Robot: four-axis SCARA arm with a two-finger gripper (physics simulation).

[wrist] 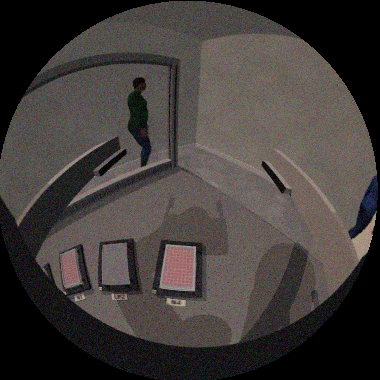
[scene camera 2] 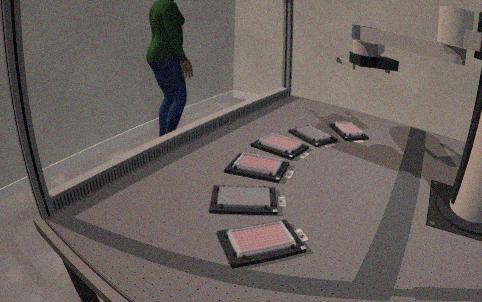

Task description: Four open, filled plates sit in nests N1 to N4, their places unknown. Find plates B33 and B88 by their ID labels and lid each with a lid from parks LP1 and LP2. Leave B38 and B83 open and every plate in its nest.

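Seen in the pictures: gripper, fingertip midpoint: [wrist: 193, 144]; arm's base, origin of the base link: [scene camera 2: 467, 214].
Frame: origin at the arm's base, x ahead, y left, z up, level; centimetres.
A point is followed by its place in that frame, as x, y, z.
Note:
My gripper [scene camera 2: 363, 65] @(56.6, -40.0, 31.8) [wrist: 193, 144] @(56.6, -40.0, 31.8) is open and empty, high above the far end of the table. Open plates with pink filling sit in dark nests: one [scene camera 2: 349, 130] @(54.8, -33.0, 3.9) [wrist: 179, 268] @(55.5, -37.1, 3.4) at the far end, labelled N4; one [scene camera 2: 281, 143] @(71.3, -3.8, 3.8) [wrist: 71, 268] @(71.5, -7.2, 3.8) beyond the nearest lid; one [scene camera 2: 257, 164] @(69.9, 13.9, 3.8) in the middle of the arc; one [scene camera 2: 262, 237] @(51.3, 42.4, 3.7) at the near end. A grey lid [scene camera 2: 313, 134] @(66.3, -20.7, 3.1) [wrist: 115, 265] @(66.0, -22.9, 3.1) lies in the park labelled LP2, between two pink plates. Another grey lid [scene camera 2: 243, 196] @(64.2, 29.8, 3.1) lies in the other park. The plates' ID labels are too small to read.
The white arm column [scene camera 2: 469, 185] @(4.4, 6.1, 12.2) stands at the right on a dark base. A person in green [scene camera 2: 166, 30] [wrist: 138, 111] stands beyond the window frame. Part of a person in blue [wrist: 369, 202] shows at the wrist view's right edge. Arm shadows fall across the table.

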